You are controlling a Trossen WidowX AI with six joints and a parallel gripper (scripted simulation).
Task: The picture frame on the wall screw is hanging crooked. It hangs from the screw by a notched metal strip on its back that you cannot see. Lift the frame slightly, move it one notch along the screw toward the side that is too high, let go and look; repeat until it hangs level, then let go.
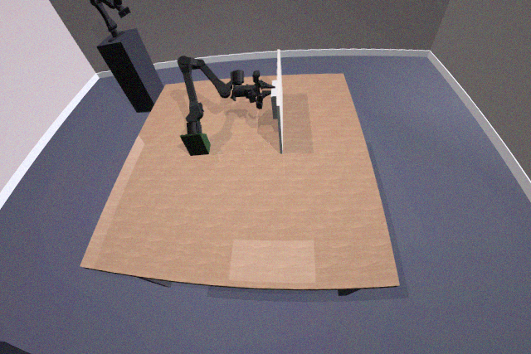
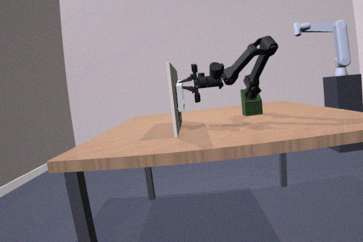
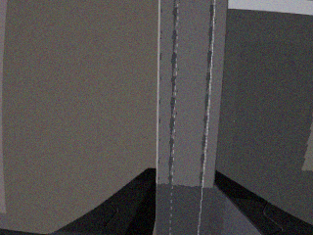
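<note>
Right now the picture frame is 10 mm to the right of my gripper tip and 50 mm below it. Round my gripper tip: wall panel: 10 mm ahead, 10 mm to the left, 60 mm below.
</note>
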